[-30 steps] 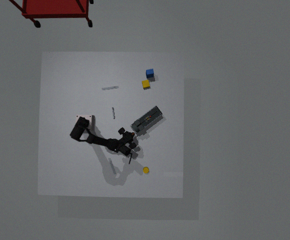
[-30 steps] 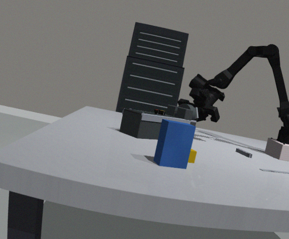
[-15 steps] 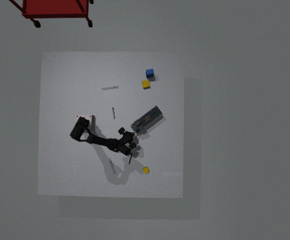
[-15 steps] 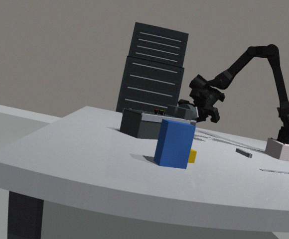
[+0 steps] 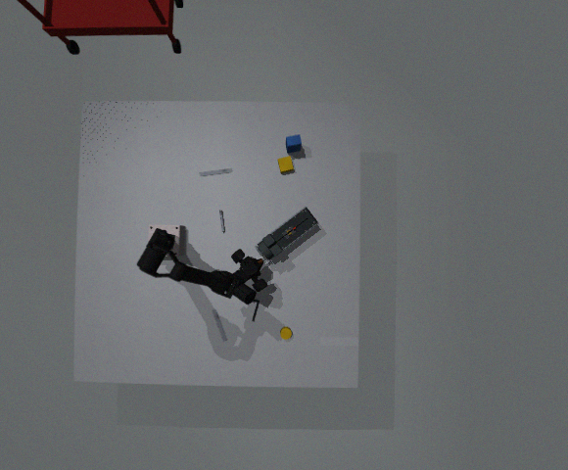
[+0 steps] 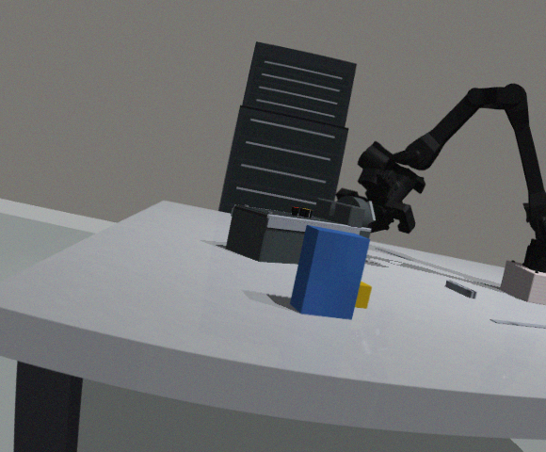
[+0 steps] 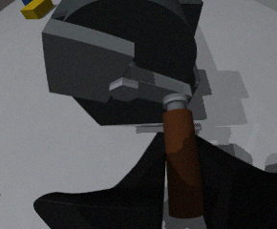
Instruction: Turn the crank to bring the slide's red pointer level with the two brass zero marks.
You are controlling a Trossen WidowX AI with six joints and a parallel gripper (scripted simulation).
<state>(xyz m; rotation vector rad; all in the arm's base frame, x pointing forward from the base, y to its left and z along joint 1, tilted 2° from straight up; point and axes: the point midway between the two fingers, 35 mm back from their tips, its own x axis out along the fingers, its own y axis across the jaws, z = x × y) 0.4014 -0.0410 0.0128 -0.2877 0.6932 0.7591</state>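
Now: gripper tip 20 mm below the brown crank handle, 10 mm to the left of it and 10 mm past it. Also, from my gripper tip: red pointer: 160 mm to the left, 120 mm ahead, 30 mm above; black hex key: 210 mm to the right, 50 mm below, 10 mm behind; yellow block: 440 mm to the left, 40 mm below, 40 mm ahead.
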